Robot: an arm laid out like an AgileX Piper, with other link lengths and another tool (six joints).
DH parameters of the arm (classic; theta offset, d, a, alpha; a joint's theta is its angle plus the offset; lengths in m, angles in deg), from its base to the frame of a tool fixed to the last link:
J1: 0 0.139 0 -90
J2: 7.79 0 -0.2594 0
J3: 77.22 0 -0.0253 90
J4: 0 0.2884 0 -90
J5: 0 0 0 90
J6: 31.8 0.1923 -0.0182 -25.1
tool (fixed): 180 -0.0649 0 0
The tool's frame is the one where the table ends.
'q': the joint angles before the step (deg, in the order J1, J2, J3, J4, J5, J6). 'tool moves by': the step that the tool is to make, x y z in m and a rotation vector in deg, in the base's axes. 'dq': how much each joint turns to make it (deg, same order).
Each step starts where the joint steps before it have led.
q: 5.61, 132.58, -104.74, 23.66, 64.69, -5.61
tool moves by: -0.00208, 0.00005, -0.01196, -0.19, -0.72, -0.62
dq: 0.12, 0.06, 2.41, 0.35, -3.21, -0.64
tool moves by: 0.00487, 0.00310, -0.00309, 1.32, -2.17, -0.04
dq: 0.00, 0.29, 0.34, 1.94, -2.46, -1.88
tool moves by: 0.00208, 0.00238, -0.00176, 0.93, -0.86, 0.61
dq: 0.00, 0.28, 0.00, 1.32, -0.69, -1.61
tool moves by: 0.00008, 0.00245, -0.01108, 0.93, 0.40, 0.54
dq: 0.00, 1.38, 0.01, 1.44, -0.52, -1.55
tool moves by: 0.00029, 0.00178, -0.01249, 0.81, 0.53, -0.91
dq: 0.00, 1.55, -0.01, 1.31, -1.14, -0.23
